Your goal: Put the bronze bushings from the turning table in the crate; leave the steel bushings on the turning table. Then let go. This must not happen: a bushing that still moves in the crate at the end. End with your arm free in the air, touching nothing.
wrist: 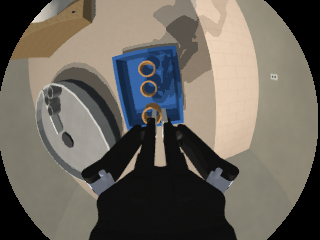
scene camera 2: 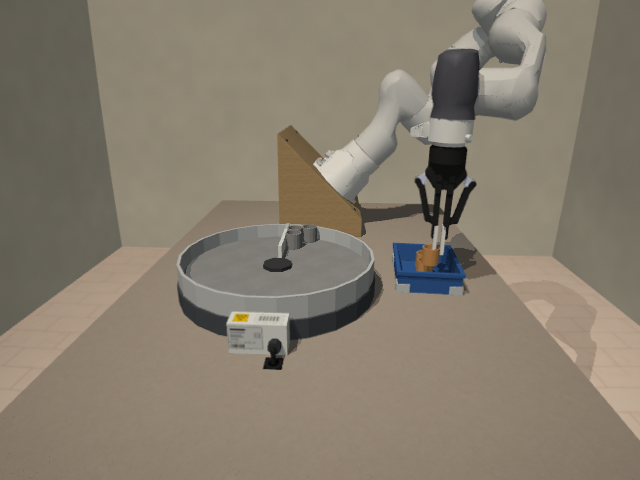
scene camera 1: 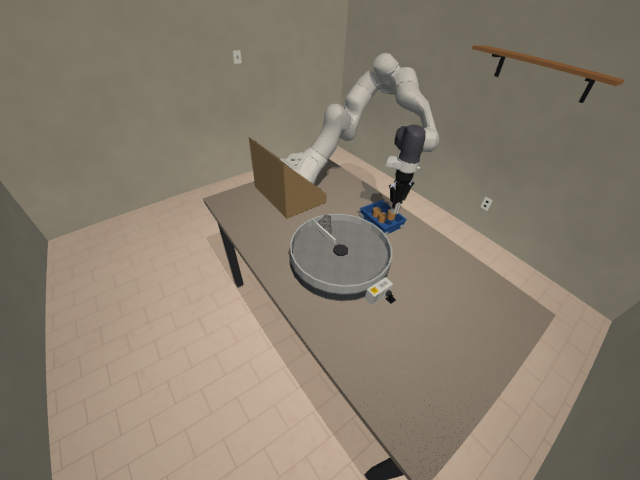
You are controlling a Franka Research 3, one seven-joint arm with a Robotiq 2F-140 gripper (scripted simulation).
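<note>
A crate and a turning table are visible to me. So is my gripper, which also appears in the wrist view.
</note>
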